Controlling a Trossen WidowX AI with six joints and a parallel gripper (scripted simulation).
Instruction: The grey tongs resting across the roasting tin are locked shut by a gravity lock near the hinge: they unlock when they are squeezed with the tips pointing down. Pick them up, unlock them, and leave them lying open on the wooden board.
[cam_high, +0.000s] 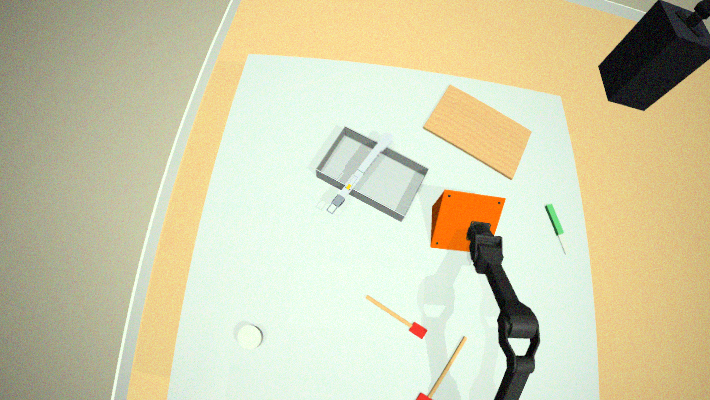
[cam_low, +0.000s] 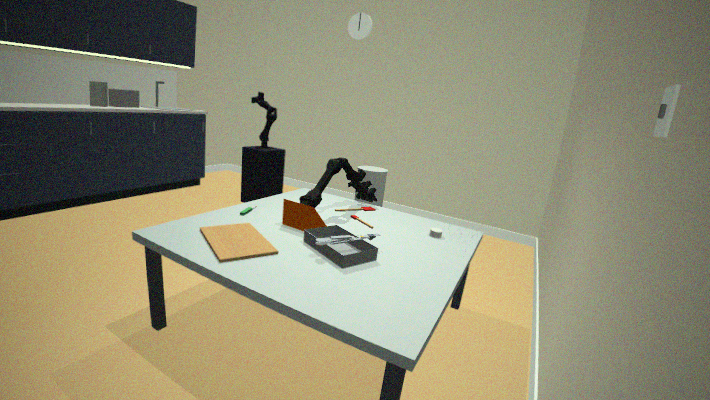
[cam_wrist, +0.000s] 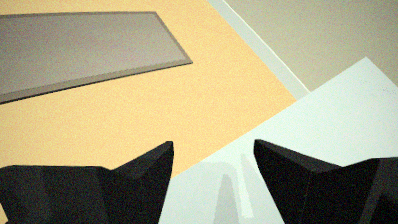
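Right now the yellow lock piece is 73 cm to the right of my gripper tip, 31 cm ahead of it and 4 cm above it. Also, from my gripper tip: wooden board: 106 cm to the right, 13 cm behind, 2 cm below; grey roasting tin: 81 cm to the right, 24 cm ahead; white disc: 52 cm ahead, 27 cm to the right, 1 cm below.
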